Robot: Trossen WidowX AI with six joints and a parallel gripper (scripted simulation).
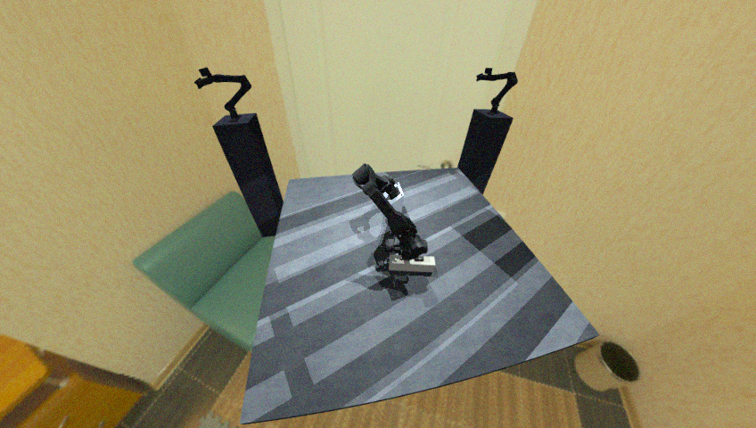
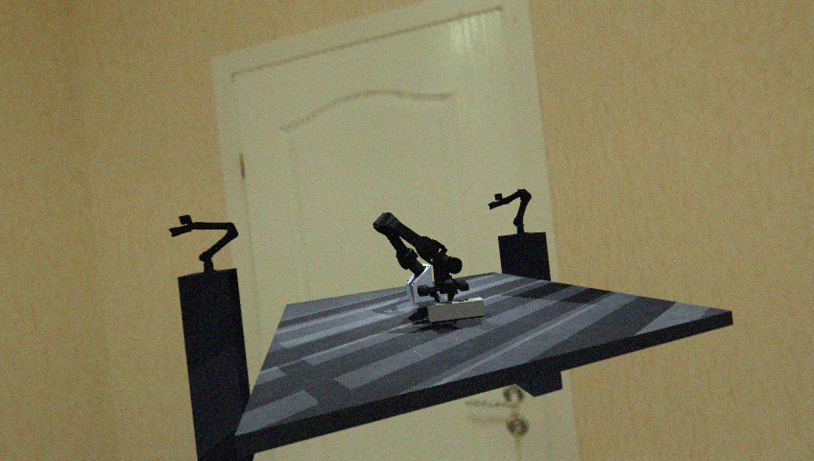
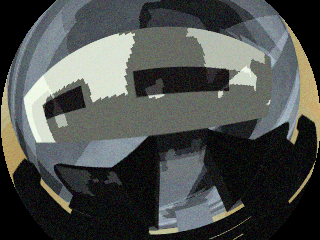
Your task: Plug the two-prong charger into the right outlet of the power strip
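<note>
The black two-prong charger is 2 cm ahead of my gripper tip and 1 cm above it.
</note>
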